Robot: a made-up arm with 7 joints. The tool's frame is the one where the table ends. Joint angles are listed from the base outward.
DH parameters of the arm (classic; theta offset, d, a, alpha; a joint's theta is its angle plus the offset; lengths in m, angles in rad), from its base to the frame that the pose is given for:
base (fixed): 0 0 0 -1.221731
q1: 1.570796 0 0 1.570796
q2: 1.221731 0 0 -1.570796
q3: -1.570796 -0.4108 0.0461 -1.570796
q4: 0 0 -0.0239 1.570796
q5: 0 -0.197 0 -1.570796
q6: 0 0 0 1.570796
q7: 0 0 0 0
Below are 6 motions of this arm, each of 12 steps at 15 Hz.
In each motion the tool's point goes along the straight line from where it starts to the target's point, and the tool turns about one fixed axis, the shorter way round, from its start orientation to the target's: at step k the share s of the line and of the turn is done. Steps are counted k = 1, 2, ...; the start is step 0. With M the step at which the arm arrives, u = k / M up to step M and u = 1 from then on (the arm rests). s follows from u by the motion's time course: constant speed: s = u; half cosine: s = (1 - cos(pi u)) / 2; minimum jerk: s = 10 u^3 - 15 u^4 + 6 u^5.
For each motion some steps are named. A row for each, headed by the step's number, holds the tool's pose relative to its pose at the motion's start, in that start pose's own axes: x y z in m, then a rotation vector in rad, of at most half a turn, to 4 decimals.
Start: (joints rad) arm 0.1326 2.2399 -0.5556 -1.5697 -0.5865 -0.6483 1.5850
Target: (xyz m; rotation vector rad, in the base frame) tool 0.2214 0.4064 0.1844 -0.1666 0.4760 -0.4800
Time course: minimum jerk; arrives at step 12
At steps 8, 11, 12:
8: 0.0268 0.0106 0.0265 -0.5483 0.4667 0.3654
11: 0.0338 0.0133 0.0333 -0.6905 0.5876 0.4601
12: 0.0340 0.0134 0.0335 -0.6940 0.5906 0.4624

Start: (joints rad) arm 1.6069 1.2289 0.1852 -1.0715 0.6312 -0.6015 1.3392
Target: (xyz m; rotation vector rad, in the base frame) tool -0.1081 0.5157 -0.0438 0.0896 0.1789 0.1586
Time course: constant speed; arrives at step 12
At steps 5, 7, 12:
5: 0.0468 -0.0588 -0.0449 -0.0887 0.3405 -0.3330
7: 0.0656 -0.0823 -0.0629 -0.1241 0.4767 -0.4661
12: 0.1124 -0.1411 -0.1078 -0.2128 0.8172 -0.7991

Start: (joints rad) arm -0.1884 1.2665 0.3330 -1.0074 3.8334 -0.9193 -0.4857
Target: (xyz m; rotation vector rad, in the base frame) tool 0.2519 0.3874 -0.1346 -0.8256 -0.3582 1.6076
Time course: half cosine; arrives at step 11
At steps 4, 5, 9, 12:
4: 0.0005 0.0428 0.0100 0.1841 0.2166 -0.2927
5: 0.0008 0.0628 0.0147 0.2702 0.3178 -0.4294
9: 0.0016 0.1348 0.0316 0.5800 0.6823 -0.9218
12: 0.0018 0.1464 0.0344 0.6300 0.7411 -1.0012

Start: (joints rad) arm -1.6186 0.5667 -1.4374 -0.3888 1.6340 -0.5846 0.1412
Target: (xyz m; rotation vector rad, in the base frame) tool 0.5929 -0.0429 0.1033 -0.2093 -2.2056 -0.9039
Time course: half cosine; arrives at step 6
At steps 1, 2, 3, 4, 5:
1: 0.0029 -0.0040 -0.0022 -0.0320 -0.0051 -0.0203
2: 0.0110 -0.0150 -0.0082 -0.1195 -0.0189 -0.0757
3: 0.0220 -0.0300 -0.0165 -0.2390 -0.0378 -0.1514
4: 0.0329 -0.0450 -0.0247 -0.3584 -0.0567 -0.2271
5: 0.0410 -0.0560 -0.0307 -0.4459 -0.0705 -0.2825

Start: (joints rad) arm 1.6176 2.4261 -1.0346 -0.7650 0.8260 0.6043 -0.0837
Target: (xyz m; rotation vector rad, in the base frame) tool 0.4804 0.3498 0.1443 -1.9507 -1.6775 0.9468
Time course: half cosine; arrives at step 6
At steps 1, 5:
1: -0.0185 0.0160 0.0104 0.0377 0.0600 0.0095
5: -0.2581 0.2232 0.1449 0.5249 0.8364 0.1316

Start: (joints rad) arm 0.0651 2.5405 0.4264 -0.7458 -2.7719 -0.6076 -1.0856
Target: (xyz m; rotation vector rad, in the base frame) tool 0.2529 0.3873 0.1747 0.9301 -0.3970 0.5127
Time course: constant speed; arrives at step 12
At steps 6, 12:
6: -0.1197 0.1116 0.0675 0.1436 0.7633 -0.7234
12: -0.2395 0.2233 0.1350 0.2873 1.5266 -1.4469

